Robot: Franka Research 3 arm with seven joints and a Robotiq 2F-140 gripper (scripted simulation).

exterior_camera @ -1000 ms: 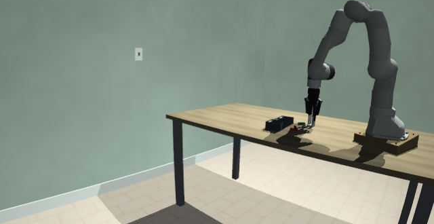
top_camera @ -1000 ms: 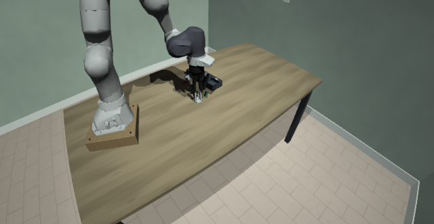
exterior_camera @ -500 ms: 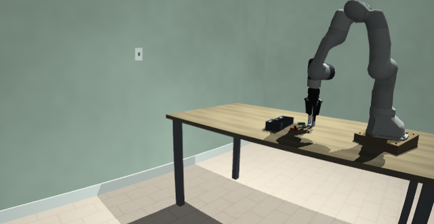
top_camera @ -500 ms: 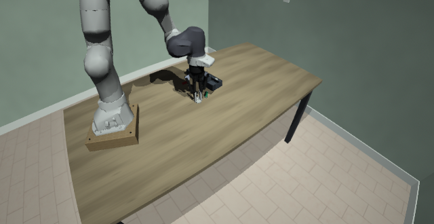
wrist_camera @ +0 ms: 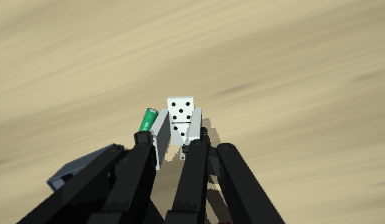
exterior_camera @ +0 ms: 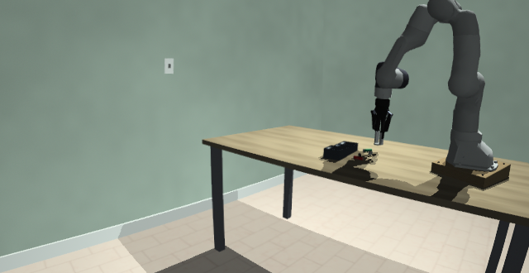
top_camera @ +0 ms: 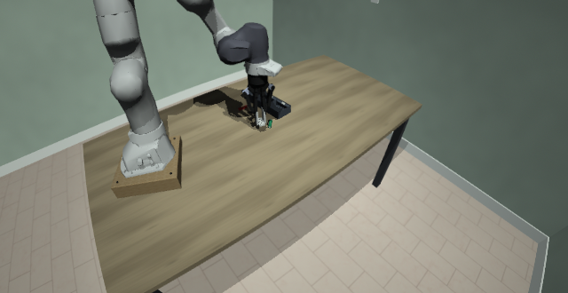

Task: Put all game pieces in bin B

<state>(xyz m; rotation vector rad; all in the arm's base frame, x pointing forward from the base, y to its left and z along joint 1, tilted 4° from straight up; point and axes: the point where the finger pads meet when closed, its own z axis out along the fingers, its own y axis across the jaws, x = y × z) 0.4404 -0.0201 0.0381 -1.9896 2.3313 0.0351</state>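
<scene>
Right now the dark bin is 120 mm ahead of my hand, 160 mm to the left of it and 60 mm below it. The rest, counted from my hand: white domino (30 mm below); then white die (10 mm ahead, 60 mm to the left, 70 mm below); then green cylinder (60 mm ahead, 20 mm to the left, 70 mm below).
</scene>
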